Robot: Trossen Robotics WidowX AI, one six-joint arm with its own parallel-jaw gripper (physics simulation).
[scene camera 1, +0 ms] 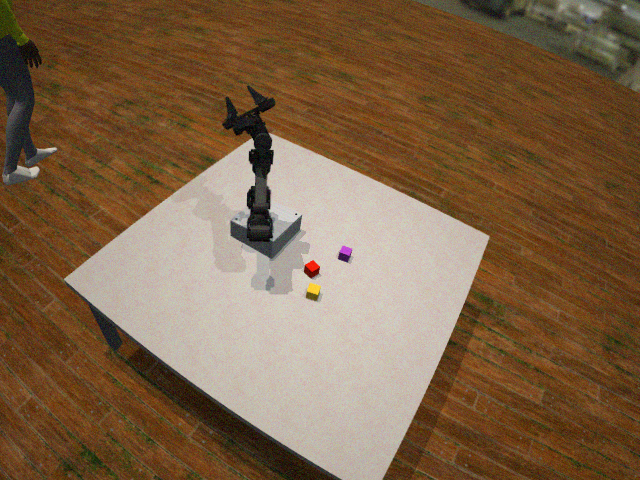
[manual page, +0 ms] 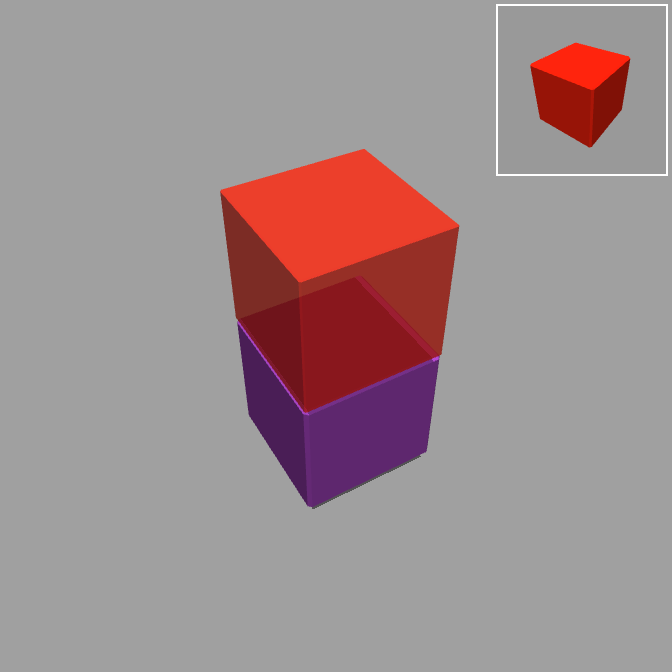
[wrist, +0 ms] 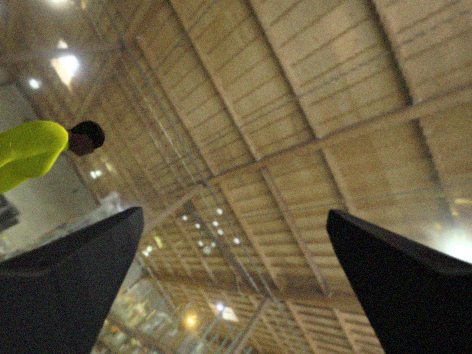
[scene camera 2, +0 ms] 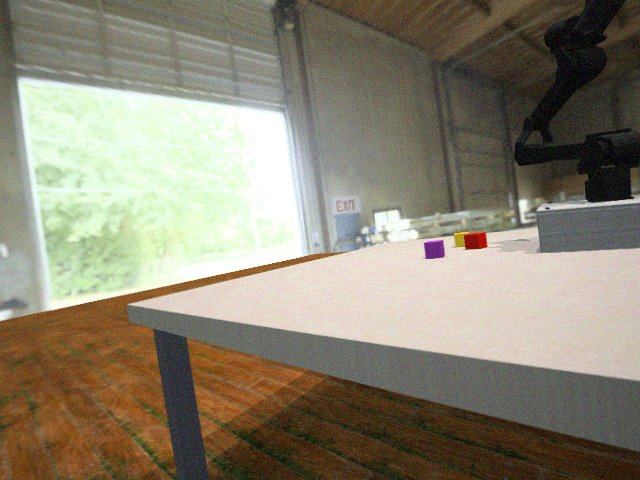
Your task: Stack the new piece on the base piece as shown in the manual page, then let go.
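Where they show: gripper, fingertip midpoint: point(scene camera 1: 236, 91) point(wrist: 237, 217); arm's base, link origin: point(scene camera 2: 609, 199).
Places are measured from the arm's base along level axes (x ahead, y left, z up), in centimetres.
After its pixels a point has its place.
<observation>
A red cube point(scene camera 1: 311, 269) @(x 28.0, y -8.0, z -4.6 cm) point(scene camera 2: 475, 240) @(x 27.2, y -3.8, z -6.4 cm) lies on the table near the arm's base. A yellow cube point(scene camera 1: 313, 291) @(x 33.2, y -16.6, z -4.6 cm) point(scene camera 2: 460, 239) @(x 32.8, y -13.3, z -6.5 cm) lies close to it, apart from it, and is partly hidden behind the red cube in scene camera 2. A purple cube point(scene camera 1: 345, 253) @(x 35.5, y 6.4, z -4.6 cm) point(scene camera 2: 434, 249) @(x 34.4, y 10.1, z -6.5 cm) lies a little farther off on the table. None of the cubes is stacked. Which one is the base piece cannot be told. My gripper point(scene camera 1: 238, 93) @(x -12.0, y 0.8, z 50.7 cm) point(wrist: 237, 217) @(x -12.0, y 0.8, z 50.7 cm) is open and empty, raised high above the arm's base and pointing up, far from the cubes. The wrist view shows the ceiling between its fingers.
The white table point(scene camera 1: 248, 351) @(x 25.4, y -47.1, z -8.8 cm) point(scene camera 2: 310, 310) @(x 38.6, y 55.5, z -8.7 cm) carries the grey box-shaped arm base point(scene camera 1: 286, 232) @(x 12.2, y 0.7, z -1.6 cm) point(scene camera 2: 584, 229) @(x 5.9, y 12.5, z -4.7 cm). A person point(scene camera 1: 18, 98) point(wrist: 32, 150) in a yellow top stands on the wooden floor beyond the table's left side.
</observation>
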